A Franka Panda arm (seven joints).
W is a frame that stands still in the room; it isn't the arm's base.
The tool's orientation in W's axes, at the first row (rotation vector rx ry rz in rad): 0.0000, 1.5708, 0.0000
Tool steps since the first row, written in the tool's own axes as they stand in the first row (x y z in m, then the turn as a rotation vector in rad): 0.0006, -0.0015, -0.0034, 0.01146, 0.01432, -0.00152; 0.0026, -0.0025, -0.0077, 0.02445, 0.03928, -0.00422; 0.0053, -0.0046, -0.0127, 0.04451, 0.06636, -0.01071; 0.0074, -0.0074, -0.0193, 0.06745, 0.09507, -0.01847; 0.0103, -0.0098, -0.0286, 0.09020, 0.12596, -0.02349; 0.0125, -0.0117, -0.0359, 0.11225, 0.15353, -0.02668; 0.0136, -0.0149, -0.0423, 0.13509, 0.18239, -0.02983
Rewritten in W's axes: -0.0034, -0.0015, -0.0006, -0.00152, 0.01432, -0.01146; -0.0077, -0.0025, -0.0026, -0.00422, 0.03928, -0.02445; -0.0127, -0.0046, -0.0053, -0.01071, 0.06636, -0.04451; -0.0193, -0.0074, -0.0074, -0.01847, 0.09507, -0.06745; -0.0286, -0.0098, -0.0103, -0.02349, 0.12596, -0.09020; -0.0359, -0.0117, -0.0125, -0.02668, 0.15353, -0.11225; -0.0423, -0.0149, -0.0136, -0.02983, 0.18239, -0.13509
